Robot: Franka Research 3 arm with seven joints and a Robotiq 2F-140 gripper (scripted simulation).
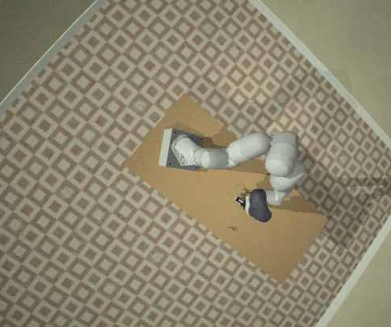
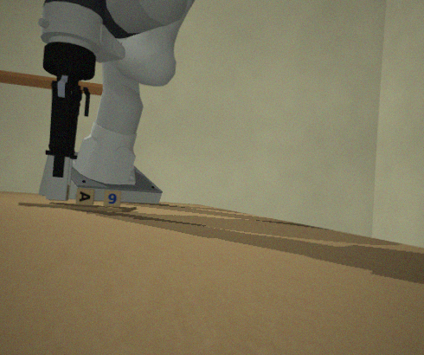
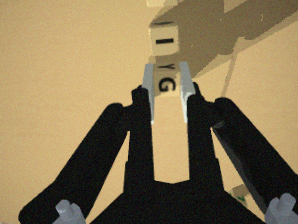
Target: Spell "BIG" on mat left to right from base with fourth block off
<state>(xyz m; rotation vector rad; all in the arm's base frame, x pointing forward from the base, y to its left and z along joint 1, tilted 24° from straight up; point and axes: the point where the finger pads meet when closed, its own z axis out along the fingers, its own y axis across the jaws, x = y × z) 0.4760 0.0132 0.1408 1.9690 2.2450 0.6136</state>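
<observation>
Right now my hand is 4 cm to the right of the thin mat, 4 cm above it and 1 cm past it.
</observation>
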